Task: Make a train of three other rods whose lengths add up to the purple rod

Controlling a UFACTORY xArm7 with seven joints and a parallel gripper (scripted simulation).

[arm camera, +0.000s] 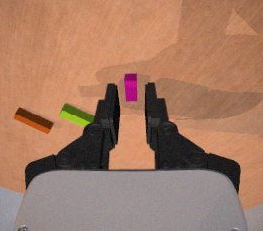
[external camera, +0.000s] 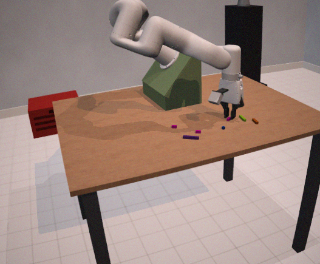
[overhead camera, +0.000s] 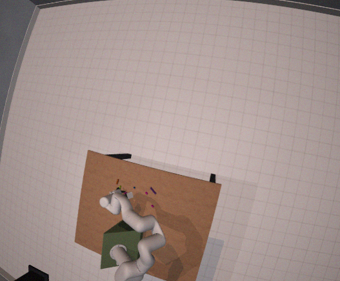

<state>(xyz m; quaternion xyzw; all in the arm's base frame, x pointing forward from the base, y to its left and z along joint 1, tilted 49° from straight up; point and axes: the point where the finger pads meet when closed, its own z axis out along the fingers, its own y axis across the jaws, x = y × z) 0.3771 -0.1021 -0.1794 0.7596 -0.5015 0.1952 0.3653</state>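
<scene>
Right now the lime rod is 50 mm to the left of my hand, 30 mm ahead of it and 20 mm below it. From my hand the other things lie so: blue rod 80 mm to the right, 60 mm ahead, 20 mm below; orange rod 80 mm ahead, 70 mm to the left, 20 mm below; purple rod 230 mm to the right, 60 mm ahead, 20 mm below.
</scene>
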